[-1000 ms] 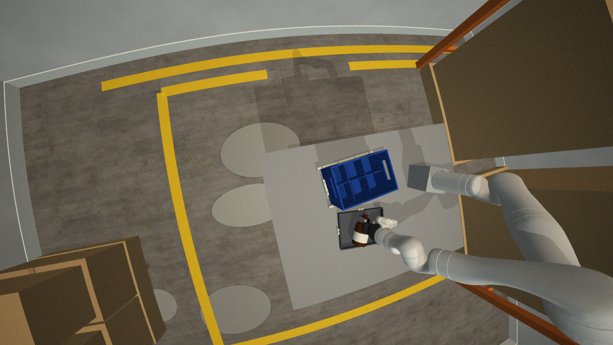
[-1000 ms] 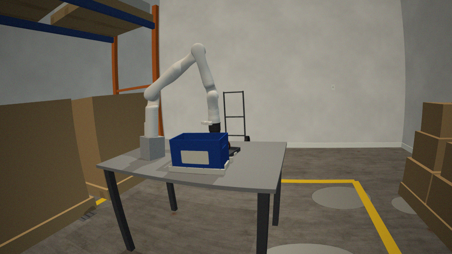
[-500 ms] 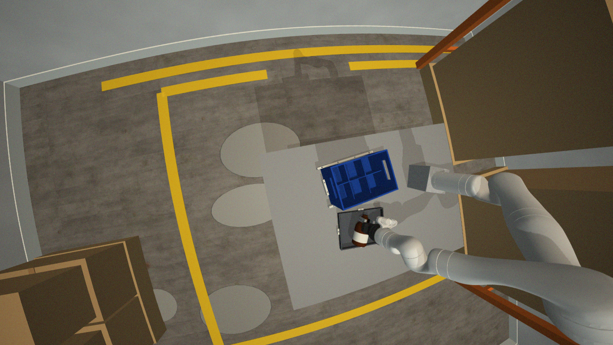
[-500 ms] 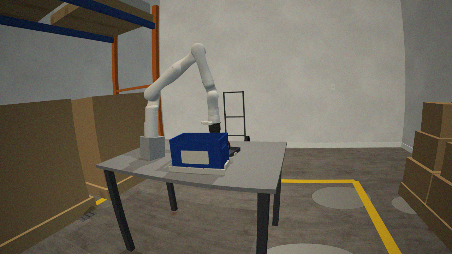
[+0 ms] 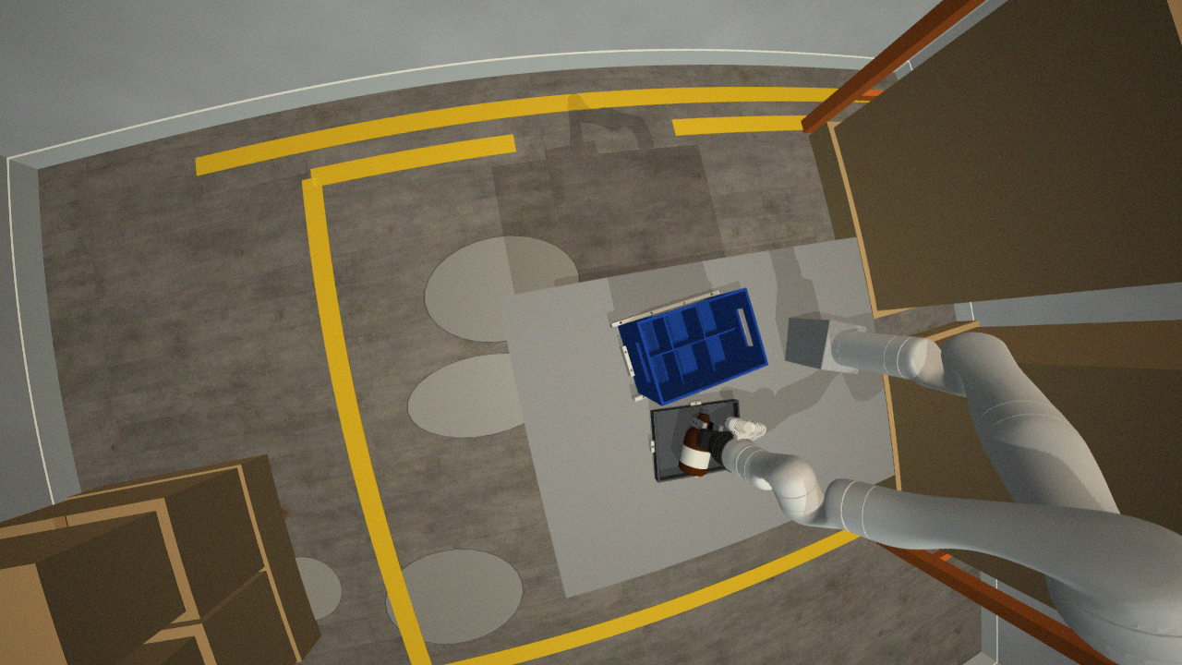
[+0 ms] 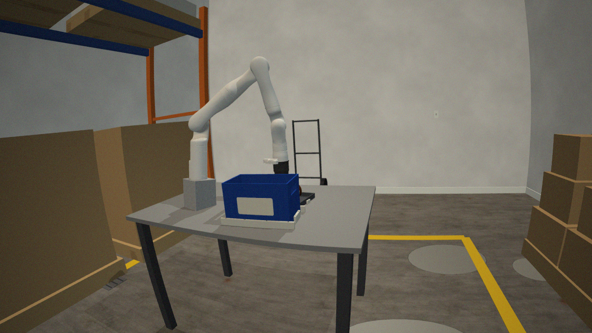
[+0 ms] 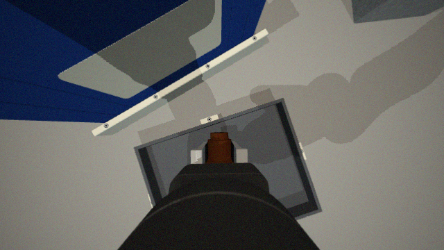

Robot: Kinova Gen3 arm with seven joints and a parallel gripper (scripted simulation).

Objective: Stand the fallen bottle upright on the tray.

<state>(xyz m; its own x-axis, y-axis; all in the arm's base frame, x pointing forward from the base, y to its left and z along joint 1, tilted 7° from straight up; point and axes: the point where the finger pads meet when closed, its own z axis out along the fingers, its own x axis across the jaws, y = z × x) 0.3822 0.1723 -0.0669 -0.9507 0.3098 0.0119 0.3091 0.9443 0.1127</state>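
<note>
Right now the brown bottle is 20 mm ahead of my hand, 50 mm to the left of it and 10 mm below it. From my hand the other things lie so: dark grey tray (50 mm to the left, 30 mm below); then blue crate (40 mm ahead, 210 mm to the right, 40 mm above).
</note>
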